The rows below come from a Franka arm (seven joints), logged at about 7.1 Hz.
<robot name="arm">
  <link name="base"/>
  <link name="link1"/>
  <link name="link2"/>
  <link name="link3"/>
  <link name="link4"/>
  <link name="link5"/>
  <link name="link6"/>
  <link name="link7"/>
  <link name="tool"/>
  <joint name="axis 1" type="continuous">
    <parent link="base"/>
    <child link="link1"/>
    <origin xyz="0 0 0.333"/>
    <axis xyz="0 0 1"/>
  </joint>
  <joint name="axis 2" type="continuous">
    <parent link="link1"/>
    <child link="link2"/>
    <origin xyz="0 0 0"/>
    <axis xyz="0 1 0"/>
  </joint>
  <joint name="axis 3" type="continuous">
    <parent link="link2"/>
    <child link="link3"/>
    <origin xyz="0 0 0.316"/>
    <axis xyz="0 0 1"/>
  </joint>
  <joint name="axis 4" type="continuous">
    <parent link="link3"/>
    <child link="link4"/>
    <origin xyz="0.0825 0 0"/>
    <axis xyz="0 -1 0"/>
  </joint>
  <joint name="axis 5" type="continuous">
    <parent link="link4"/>
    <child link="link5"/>
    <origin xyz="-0.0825 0 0.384"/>
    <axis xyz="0 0 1"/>
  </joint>
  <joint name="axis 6" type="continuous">
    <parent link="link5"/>
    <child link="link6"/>
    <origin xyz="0 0 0"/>
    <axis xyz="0 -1 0"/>
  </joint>
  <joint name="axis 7" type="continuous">
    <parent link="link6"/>
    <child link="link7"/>
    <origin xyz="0.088 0 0"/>
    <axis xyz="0 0 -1"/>
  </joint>
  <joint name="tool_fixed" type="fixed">
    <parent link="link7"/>
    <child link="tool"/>
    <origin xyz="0 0 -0.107" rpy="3.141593 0 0"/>
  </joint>
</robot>
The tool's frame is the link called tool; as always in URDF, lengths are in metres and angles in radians. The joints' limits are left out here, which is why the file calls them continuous.
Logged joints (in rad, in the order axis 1, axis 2, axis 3, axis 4, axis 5, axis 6, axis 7), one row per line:
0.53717 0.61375 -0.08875 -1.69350 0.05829 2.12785 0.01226
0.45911 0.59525 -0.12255 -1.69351 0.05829 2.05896 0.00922
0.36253 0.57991 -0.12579 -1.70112 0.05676 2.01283 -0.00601
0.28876 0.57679 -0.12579 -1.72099 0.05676 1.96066 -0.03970
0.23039 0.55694 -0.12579 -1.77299 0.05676 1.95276 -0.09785
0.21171 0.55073 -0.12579 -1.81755 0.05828 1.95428 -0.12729
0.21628 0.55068 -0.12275 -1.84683 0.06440 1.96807 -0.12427
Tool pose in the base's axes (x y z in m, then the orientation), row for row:
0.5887 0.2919 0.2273 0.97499 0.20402 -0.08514 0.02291
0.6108 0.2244 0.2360 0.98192 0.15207 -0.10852 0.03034
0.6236 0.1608 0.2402 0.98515 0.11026 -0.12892 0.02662
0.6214 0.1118 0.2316 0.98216 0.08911 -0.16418 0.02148
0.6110 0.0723 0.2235 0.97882 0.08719 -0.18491 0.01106
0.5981 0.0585 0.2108 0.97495 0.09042 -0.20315 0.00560
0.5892 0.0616 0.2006 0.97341 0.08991 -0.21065 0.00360
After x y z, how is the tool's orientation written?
As a quaternion, x y z w.
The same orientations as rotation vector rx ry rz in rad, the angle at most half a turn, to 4 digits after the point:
3.0191 0.6318 -0.2636
3.0266 0.4687 -0.3345
3.0436 0.3406 -0.3983
3.0441 0.2762 -0.5089
3.0536 0.2720 -0.5769
3.0520 0.2831 -0.6359
3.0511 0.2818 -0.6603

